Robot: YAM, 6 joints.
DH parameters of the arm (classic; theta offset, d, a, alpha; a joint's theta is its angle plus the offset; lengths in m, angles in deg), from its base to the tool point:
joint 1: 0 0.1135 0.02 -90
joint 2: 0 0 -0.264 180
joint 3: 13.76 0 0.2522 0
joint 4: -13.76 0 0.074 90
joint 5: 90 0 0 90
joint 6: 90 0.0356 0 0
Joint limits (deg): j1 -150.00..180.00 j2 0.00..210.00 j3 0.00..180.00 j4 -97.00..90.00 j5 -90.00..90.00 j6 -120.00..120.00
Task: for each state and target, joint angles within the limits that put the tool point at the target. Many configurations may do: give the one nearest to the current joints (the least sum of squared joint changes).
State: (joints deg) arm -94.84 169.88 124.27 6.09 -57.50 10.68
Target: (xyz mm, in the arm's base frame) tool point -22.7 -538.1 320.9
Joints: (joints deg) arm -95.82 132.12 123.06 3.25 -63.88 10.68
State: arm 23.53 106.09 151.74 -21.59 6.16 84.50
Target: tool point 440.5 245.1 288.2
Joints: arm 29.50 125.68 119.80 -36.92 5.82 84.50
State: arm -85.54 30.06 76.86 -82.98 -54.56 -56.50
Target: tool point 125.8 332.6 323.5
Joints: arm -105.64 0.00 124.99 -96.16 -62.15 -56.50
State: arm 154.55 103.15 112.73 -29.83 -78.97 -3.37
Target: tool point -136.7 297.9 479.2
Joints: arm 108.52 92.36 108.62 -33.84 -79.60 -3.37
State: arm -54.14 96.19 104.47 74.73 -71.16 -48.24
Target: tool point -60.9 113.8 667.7
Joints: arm -47.74 65.26 134.77 65.61 -62.10 -48.24
